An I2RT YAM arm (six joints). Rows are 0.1 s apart.
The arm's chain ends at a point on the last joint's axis. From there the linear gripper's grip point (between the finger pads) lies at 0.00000 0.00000 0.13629 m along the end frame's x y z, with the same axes.
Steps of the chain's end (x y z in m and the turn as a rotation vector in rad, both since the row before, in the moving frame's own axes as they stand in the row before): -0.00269, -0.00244, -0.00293, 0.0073, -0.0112, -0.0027; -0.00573, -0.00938, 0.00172, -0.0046, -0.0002, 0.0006; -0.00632, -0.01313, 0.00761, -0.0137, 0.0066, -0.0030; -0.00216, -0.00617, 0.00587, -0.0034, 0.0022, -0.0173; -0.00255, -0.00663, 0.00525, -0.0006, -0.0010, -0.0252; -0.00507, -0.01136, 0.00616, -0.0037, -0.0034, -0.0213; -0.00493, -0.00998, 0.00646, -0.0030, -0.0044, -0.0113; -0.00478, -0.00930, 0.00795, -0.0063, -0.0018, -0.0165; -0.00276, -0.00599, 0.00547, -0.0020, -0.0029, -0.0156; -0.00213, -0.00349, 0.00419, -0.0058, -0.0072, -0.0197; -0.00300, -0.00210, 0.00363, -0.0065, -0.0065, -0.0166; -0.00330, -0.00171, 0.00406, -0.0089, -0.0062, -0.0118
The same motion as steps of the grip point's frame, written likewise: -0.00422, -0.00343, -0.00294, 0.0073, -0.0112, -0.0027; -0.00576, -0.00875, 0.00172, -0.0046, -0.0002, 0.0006; -0.00542, -0.01126, 0.00759, -0.0137, 0.0066, -0.0030; -0.00186, -0.00571, 0.00587, -0.0034, 0.0022, -0.0173; -0.00269, -0.00655, 0.00525, -0.0006, -0.0010, -0.0252; -0.00553, -0.01085, 0.00616, -0.0037, -0.0034, -0.0213; -0.00553, -0.00957, 0.00646, -0.0030, -0.0044, -0.0113; -0.00502, -0.00844, 0.00795, -0.0063, -0.0018, -0.0165; -0.00315, -0.00571, 0.00547, -0.0020, -0.0029, -0.0156; -0.00310, -0.00269, 0.00418, -0.0058, -0.0072, -0.0197; -0.00388, -0.00121, 0.00362, -0.0065, -0.0065, -0.0166; -0.00414, -0.00049, 0.00405, -0.0089, -0.0062, -0.0118
